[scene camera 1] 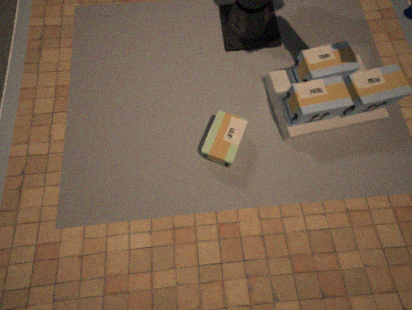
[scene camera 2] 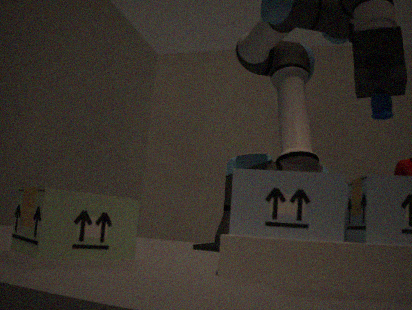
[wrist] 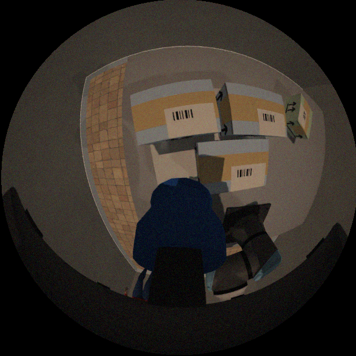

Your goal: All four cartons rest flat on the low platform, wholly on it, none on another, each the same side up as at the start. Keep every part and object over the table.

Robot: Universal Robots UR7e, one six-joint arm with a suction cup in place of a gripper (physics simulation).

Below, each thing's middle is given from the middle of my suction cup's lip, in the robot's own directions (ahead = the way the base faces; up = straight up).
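My suction cup's sitting 24 cm higher than the low platform (scene camera 1: 278, 82), and it's 6 cm to the left of it and 7 cm short of it.
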